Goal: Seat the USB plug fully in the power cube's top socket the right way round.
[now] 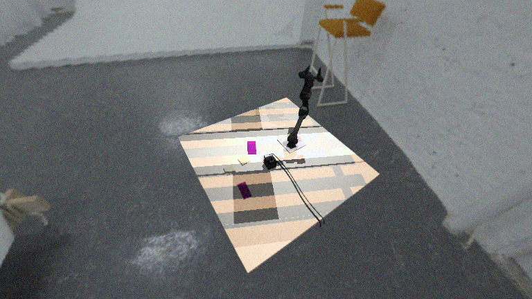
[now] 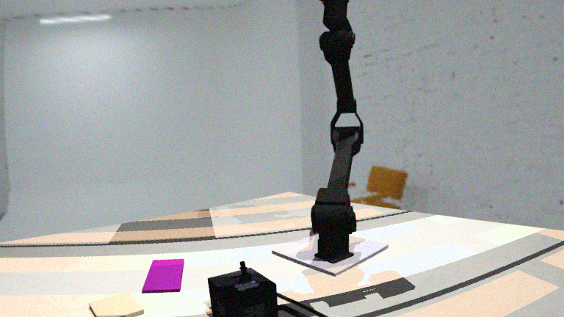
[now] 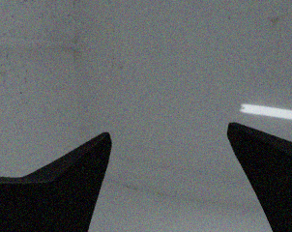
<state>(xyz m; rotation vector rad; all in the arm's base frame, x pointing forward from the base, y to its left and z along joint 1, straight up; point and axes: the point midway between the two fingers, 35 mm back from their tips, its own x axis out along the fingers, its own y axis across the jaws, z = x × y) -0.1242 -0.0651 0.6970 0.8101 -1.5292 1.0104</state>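
My gripper tip is now 65 cm above the usb plug, 41 cm short of it and 18 cm to the right of it. Round my gripper tip: magenta block: 74 cm below, 46 cm ahead, 8 cm to the right; then usb socket: 67 cm below, 41 cm ahead, 18 cm to the left.
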